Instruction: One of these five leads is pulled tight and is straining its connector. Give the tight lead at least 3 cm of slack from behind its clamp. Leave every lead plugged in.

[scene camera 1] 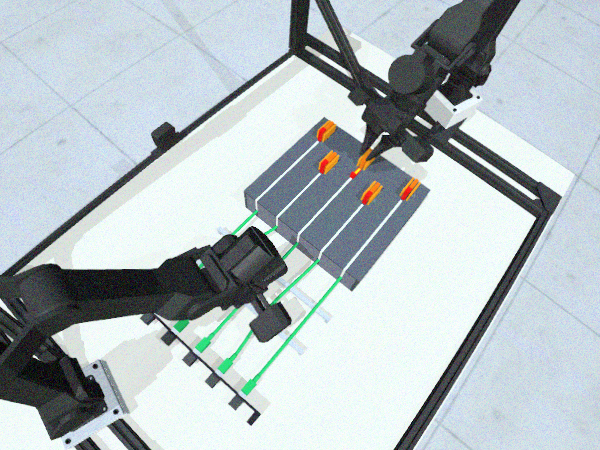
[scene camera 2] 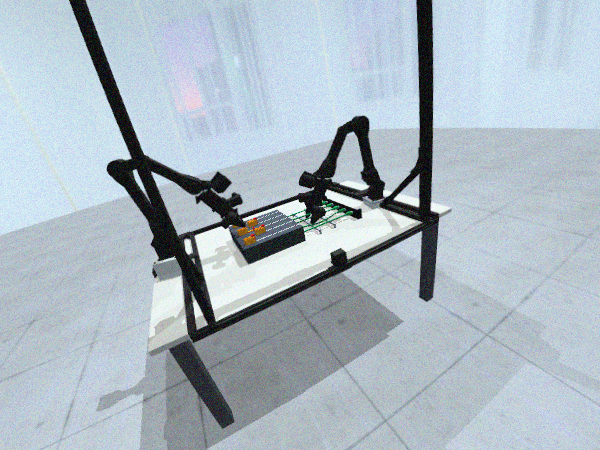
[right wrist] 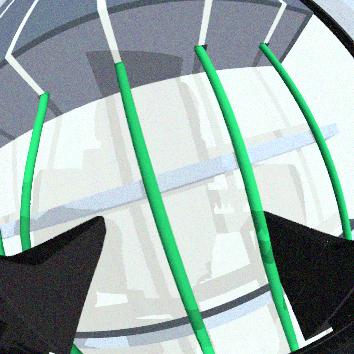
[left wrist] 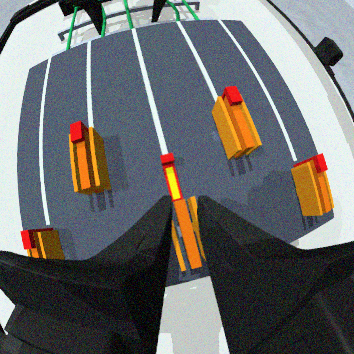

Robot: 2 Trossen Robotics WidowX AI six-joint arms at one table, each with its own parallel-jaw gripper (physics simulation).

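Places are measured from the left arm's base along level axes (x right, y back, z down), in millimetres.
Pixels of known places: left gripper, fingertip midpoint: [scene camera 1: 363, 157] [scene camera 2: 245, 225] [left wrist: 183, 203]; right gripper, fingertip midpoint: [scene camera 1: 267, 286] [right wrist: 182, 222]; left arm's base, origin of the base link: [scene camera 1: 454, 92] [scene camera 2: 168, 255]; right arm's base, origin of the base link: [scene camera 1: 82, 402] [scene camera 2: 376, 197].
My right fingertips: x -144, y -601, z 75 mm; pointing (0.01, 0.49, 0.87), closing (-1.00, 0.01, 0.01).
Observation:
For each thing: its top centre in the pictures, then the offset to it from my right fingertips. "spot": a spot on its surface instead.
- red-and-yellow plug, middle of its top: [left wrist: 171, 175] [scene camera 1: 357, 169] dx +88, dy +261, dz -78 mm
- neighbouring lead, surface spot: [right wrist: 246, 168] spot: dx -29, dy +24, dz -25 mm
- black socket rail, surface spot: [scene camera 1: 209, 379] spot: dx -91, dy -168, dz -30 mm
A grey block [scene camera 1: 289, 187] [scene camera 2: 276, 241] [left wrist: 116, 88] carries five white-then-green leads. The middle lead's [left wrist: 149, 91] [right wrist: 158, 211] red-and-yellow plug [scene camera 1: 354, 173] [left wrist: 173, 177] stands partly drawn out of its orange connector [scene camera 1: 365, 160] [left wrist: 187, 235]. My left gripper [scene camera 1: 367, 154] [scene camera 2: 237, 220] [left wrist: 183, 203] is shut narrow, with a fingertip on each side of that connector. My right gripper [scene camera 1: 255, 305] [scene camera 2: 316, 216] [right wrist: 182, 222] is open and low over the green stretch of the middle lead. Its fingers stand on either side of that lead, and one finger overlaps the neighbouring lead [right wrist: 246, 168].
Four other orange connectors [scene camera 1: 326, 130] [scene camera 1: 329, 162] [scene camera 1: 370, 193] [scene camera 1: 410, 188] hold red plugs fully seated. Pale clamp bars [scene camera 1: 322, 314] [right wrist: 197, 168] cross the green leads. A black socket rail [scene camera 1: 209, 379] takes the green plugs [scene camera 1: 249, 386]. Black frame rails [scene camera 1: 477, 330] edge the table.

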